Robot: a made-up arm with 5 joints.
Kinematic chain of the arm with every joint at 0, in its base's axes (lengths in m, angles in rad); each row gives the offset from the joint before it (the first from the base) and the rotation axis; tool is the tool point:
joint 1: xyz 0 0 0.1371 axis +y
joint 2: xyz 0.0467 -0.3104 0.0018 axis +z
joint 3: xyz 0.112 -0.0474 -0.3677 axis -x
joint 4: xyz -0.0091 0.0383 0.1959 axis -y
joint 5: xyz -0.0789 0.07 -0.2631 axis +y
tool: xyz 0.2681 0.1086 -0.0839
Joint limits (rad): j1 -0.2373..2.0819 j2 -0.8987..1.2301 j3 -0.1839..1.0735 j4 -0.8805..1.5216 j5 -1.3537..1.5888
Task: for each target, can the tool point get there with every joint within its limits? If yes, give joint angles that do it. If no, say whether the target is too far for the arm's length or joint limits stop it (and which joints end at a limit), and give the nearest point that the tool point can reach.
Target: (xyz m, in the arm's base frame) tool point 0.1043 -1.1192 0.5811
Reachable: no: joint limits stop it (at a limit: joint 1, joint 2, joint 3, joint 4, joint 5) | nearest point -0.1729 -0.6428 0.5201 | short by 0.555 m
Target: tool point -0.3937 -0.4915 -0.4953
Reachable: yes | joints 0.6013 -0.3433 0.8999 -0.0946 0.9989
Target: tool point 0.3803 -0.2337 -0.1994
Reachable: yes | joints 0.2018 -0.3669 0.2910 0.6511 -0.7012
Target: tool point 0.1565 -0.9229 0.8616
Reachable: no: joint limits stop it (at a limit: joint 1, joint 3, joint 4, joint 5) | nearest point -0.1487 -0.5908 0.5633 | short by 0.541 m
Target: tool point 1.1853 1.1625 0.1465
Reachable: no: too far | nearest point 0.5157 0.2281 -0.0738 | short by 1.170 m
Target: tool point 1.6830 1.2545 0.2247
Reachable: no: too far | nearest point 0.5970 0.1598 -0.0754 | short by 1.571 m
